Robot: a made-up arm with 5 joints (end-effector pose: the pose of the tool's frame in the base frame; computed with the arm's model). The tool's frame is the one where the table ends. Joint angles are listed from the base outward.
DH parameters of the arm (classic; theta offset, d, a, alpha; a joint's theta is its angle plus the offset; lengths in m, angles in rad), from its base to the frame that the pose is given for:
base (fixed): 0.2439 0 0.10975 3.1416
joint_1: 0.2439 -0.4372 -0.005 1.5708
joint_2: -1.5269 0 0.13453 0
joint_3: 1.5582 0 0.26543 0
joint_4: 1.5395 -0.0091 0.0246 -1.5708
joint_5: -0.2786 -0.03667 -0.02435 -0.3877
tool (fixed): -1.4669 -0.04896 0 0
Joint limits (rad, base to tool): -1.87..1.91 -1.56..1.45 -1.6..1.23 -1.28..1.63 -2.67..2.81
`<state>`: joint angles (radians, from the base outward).
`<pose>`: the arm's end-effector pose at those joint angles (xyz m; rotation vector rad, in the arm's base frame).
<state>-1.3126 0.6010 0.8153 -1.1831 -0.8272</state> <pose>0.1766 0.2034 0.2651 0.8644 -1.7327 1.4714</pose>
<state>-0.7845 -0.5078 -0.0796 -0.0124 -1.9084</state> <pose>0.3053 0.1688 0.7245 1.3789 -2.0450 -0.1421</pose>
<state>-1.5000 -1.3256 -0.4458 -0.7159 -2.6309</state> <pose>0.1238 -0.1922 0.8220 -2.1275 0.2292 0.5676</pose>
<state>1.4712 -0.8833 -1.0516 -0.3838 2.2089</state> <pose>0.0927 0.2368 0.8724 1.7689 -2.4324 0.6059</pose>
